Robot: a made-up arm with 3 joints. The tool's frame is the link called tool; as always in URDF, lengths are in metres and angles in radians. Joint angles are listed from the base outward. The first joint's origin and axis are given. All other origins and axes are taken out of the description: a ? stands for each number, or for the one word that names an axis. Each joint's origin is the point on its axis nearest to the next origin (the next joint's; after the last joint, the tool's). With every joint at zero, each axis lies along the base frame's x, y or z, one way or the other. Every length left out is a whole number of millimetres.
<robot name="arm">
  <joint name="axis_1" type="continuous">
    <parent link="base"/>
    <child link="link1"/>
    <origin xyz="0.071 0 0.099"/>
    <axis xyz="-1 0 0"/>
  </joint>
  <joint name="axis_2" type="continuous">
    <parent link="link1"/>
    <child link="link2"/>
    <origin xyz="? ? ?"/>
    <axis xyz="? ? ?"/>
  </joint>
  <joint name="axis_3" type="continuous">
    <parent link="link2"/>
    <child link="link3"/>
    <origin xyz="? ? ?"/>
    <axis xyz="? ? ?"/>
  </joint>
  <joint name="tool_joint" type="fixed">
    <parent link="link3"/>
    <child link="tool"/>
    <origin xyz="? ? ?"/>
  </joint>
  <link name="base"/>
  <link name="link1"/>
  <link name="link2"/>
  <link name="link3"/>
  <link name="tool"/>
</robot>
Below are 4 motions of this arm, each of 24 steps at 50 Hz.
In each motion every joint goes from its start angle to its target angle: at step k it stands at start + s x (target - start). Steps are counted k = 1, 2, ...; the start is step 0. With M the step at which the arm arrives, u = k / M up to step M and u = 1 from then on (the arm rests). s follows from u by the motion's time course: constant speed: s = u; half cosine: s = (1 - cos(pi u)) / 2; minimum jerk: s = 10 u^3 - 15 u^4 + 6 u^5.
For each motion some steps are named. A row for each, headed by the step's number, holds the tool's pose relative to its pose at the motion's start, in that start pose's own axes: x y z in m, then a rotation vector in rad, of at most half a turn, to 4 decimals.
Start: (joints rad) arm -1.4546 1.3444 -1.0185
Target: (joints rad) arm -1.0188 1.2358 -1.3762
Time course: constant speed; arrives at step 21
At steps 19, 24:
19: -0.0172 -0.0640 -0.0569 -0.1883 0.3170 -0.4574
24: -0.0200 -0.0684 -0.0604 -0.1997 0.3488 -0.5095

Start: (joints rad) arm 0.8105 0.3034 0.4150
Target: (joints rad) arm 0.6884 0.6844 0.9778
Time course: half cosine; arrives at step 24
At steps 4, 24:
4: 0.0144 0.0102 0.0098 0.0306 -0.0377 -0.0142
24: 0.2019 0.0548 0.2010 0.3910 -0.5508 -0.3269

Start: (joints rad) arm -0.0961 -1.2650 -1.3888
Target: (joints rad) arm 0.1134 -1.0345 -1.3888
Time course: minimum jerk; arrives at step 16
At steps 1, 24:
1: 0.0000 -0.0001 0.0000 0.0000 0.0000 0.0000
24: -0.0203 -0.0296 0.0037 0.0038 0.0000 0.0207

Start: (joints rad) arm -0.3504 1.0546 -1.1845
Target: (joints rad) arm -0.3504 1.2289 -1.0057
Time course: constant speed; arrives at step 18
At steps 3, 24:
3: 0.0018 0.0076 0.0051 0.0113 -0.0298 0.0267
24: 0.0063 0.0482 0.0358 0.0799 -0.1783 0.1552

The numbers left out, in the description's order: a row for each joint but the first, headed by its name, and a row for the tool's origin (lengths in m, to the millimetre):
axis_2: xyz 0 -0.177 0.002, axis 1 0 0
axis_3: xyz 0 0.261 -0.081, axis 0 -1 0
tool: xyz 0.069 0 -0.301

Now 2 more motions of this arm.
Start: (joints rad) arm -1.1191 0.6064 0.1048
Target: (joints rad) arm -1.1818 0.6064 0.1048
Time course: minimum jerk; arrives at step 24
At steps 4, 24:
4: 0.0000 0.0006 0.0003 0.0022 0.0000 -0.0002
24: 0.0008 0.0167 0.0078 0.0624 0.0000 -0.0066

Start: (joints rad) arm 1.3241 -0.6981 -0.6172
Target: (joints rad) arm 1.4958 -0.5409 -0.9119
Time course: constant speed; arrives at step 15
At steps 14, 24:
14: -0.0958 -0.0206 0.0087 -0.0099 0.2750 -0.0093
24: -0.1027 -0.0218 0.0103 -0.0105 0.2947 -0.0101

